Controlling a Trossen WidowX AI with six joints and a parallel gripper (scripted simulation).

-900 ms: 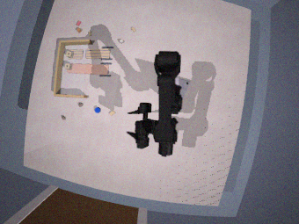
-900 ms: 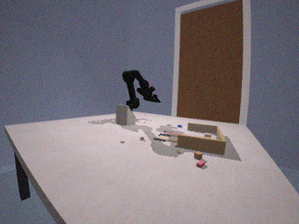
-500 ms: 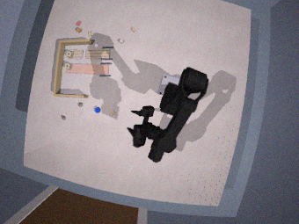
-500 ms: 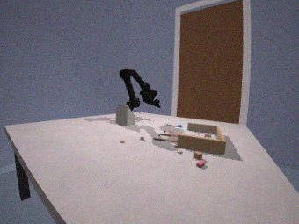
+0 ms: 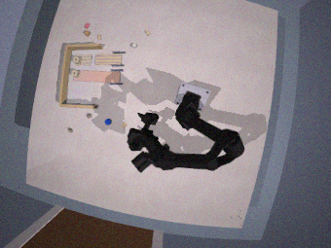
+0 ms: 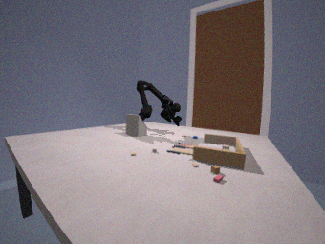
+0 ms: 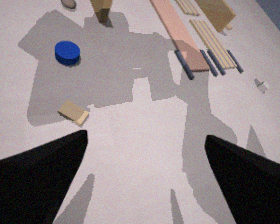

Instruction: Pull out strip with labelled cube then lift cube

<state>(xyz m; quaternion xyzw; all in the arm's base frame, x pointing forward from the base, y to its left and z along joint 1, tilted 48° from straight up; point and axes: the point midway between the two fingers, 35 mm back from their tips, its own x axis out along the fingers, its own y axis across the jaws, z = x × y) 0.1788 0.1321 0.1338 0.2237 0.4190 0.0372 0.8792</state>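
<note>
Right now my gripper tip is 14 cm short of the blue piece, 8 cm above it and 6 cm to the right of it.
</note>
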